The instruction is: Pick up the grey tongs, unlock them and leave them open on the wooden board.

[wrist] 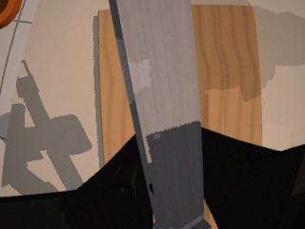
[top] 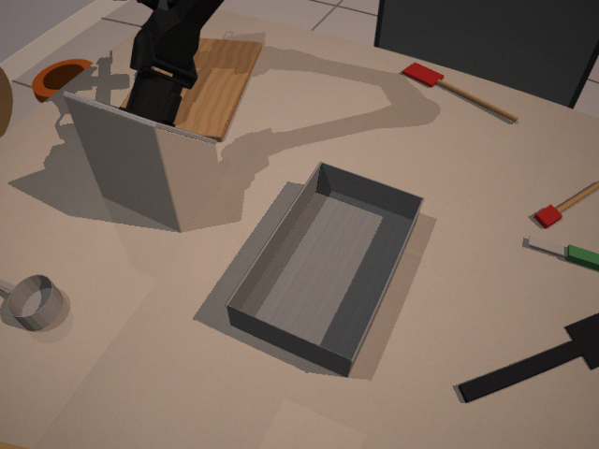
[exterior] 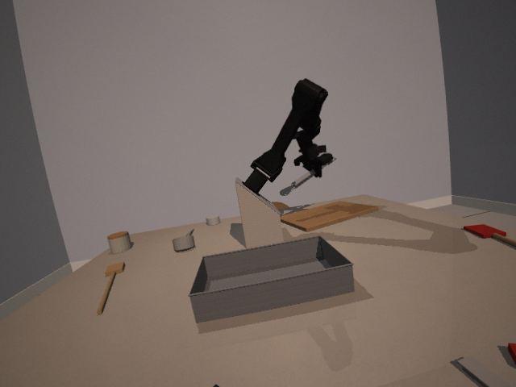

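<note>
Now: gripper tip 160 mm above the wooden board and 40 mm short of it. The rest, counted from my gripper tip: roasting tin 490 mm ahead, 340 mm to the right, 130 mm below; then black spatula 860 mm ahead, 350 mm to the right, 160 mm below; then green-handled tool 860 mm ahead, 160 mm to the right, 160 mm below.
</note>
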